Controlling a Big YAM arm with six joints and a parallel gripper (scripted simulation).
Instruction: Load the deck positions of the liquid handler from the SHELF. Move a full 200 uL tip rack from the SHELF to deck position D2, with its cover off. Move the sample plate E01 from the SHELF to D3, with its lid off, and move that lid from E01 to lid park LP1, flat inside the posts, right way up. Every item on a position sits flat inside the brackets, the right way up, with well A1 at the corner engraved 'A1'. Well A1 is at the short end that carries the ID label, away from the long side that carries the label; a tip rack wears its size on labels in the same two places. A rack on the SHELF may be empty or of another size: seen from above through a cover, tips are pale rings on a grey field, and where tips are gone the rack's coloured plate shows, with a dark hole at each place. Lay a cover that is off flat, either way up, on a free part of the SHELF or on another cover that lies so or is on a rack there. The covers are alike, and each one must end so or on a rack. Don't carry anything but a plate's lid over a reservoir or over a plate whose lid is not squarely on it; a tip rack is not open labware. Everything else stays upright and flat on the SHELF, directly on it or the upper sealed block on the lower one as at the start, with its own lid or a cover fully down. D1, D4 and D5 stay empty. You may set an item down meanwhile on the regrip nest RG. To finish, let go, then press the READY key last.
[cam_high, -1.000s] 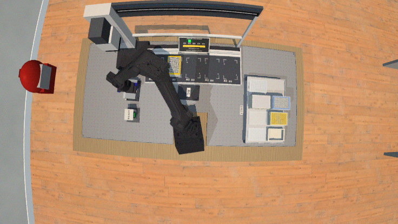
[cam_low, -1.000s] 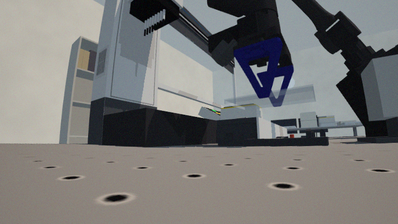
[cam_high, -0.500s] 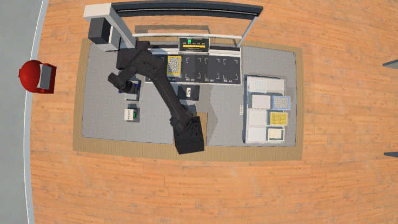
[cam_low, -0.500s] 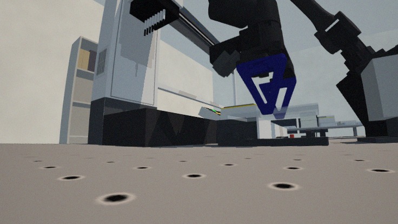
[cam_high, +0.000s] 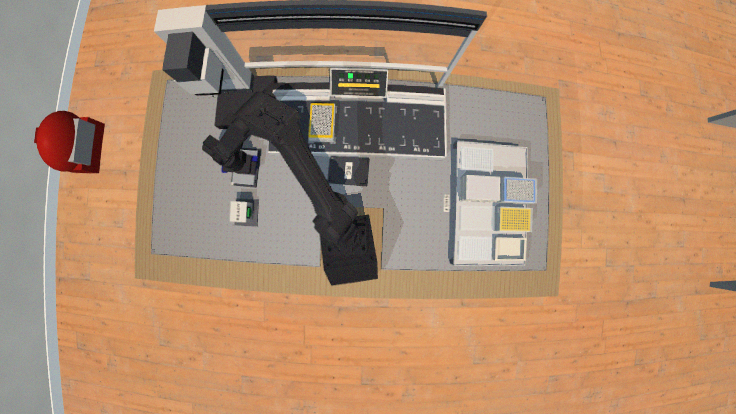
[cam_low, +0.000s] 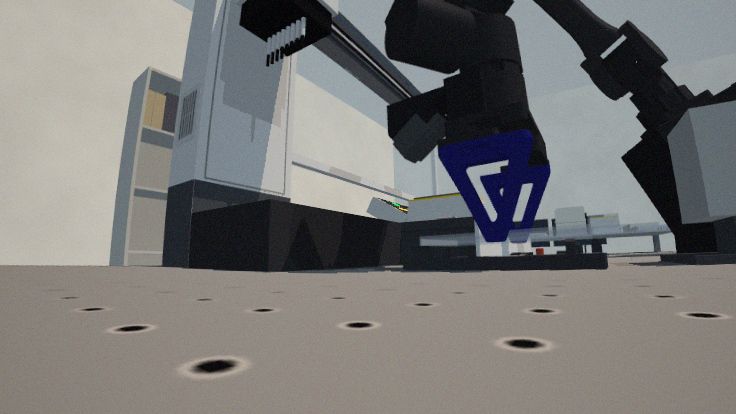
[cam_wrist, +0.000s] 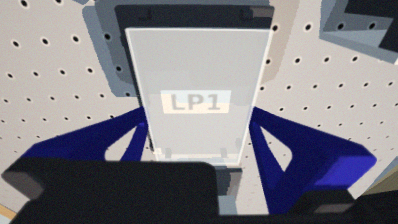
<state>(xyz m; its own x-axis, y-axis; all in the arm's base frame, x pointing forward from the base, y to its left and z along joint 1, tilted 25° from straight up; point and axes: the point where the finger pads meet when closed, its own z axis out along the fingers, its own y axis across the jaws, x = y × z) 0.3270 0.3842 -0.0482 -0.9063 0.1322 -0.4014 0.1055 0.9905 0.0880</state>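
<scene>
Now: hand right at the clear plate lid. Also, from my hand: ready key: 170 mm behind, 30 mm to the right, 50 mm above; then lid park LP1: 20 mm below; then yellow tip rack: 130 mm ahead, 300 mm to the right, 70 mm above.
</scene>
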